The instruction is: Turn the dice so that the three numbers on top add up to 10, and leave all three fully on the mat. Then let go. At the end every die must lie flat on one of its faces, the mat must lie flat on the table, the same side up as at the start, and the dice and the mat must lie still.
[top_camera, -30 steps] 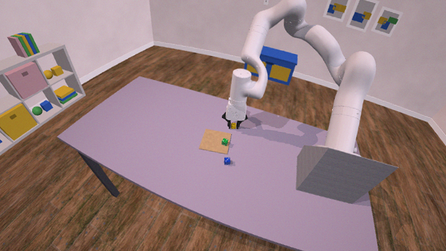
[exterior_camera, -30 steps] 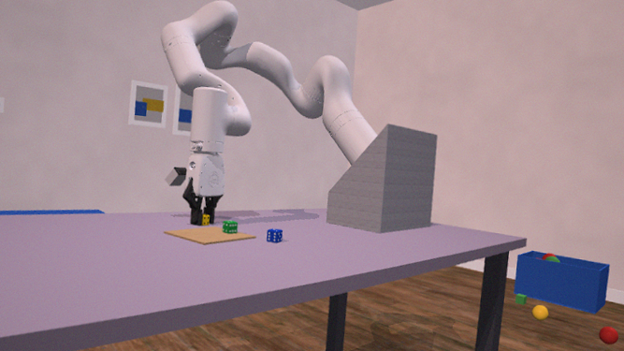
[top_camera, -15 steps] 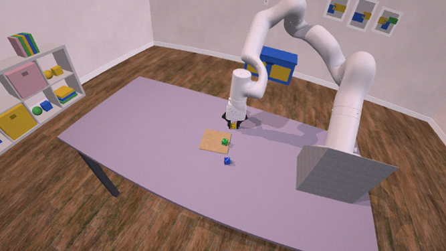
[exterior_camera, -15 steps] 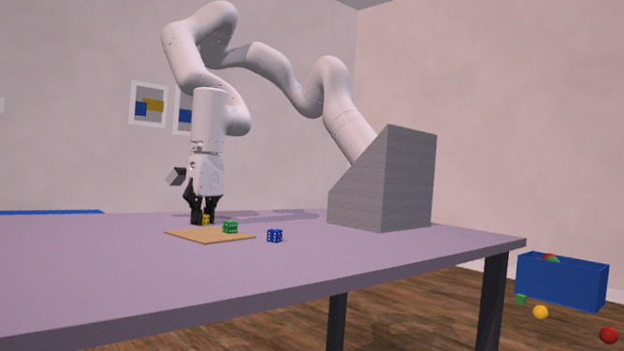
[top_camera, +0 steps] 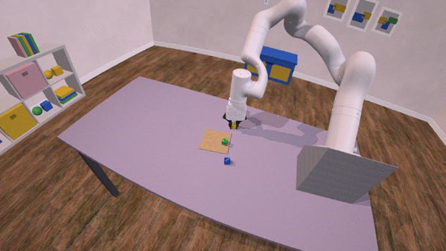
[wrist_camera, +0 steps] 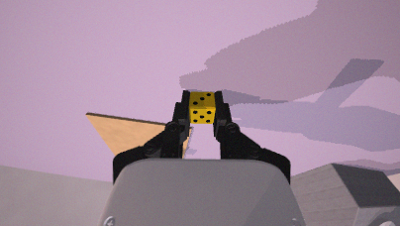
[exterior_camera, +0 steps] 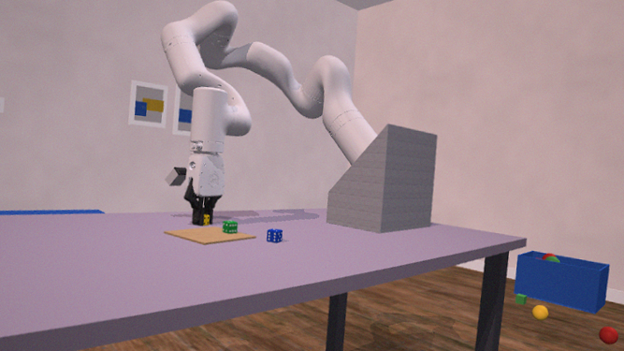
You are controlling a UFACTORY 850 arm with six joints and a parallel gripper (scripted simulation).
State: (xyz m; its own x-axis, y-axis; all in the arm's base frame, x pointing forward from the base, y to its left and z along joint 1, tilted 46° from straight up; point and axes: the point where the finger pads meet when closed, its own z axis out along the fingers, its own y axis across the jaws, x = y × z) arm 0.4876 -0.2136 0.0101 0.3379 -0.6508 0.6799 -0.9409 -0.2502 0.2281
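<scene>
My hand is 10 mm above the yellow die. Also, from my hand: blue die (40 mm behind, 240 mm to the left, 10 mm below); tan mat (50 mm ahead, 130 mm to the left, 20 mm below); green die (10 mm ahead, 130 mm to the left, 10 mm below).
</scene>
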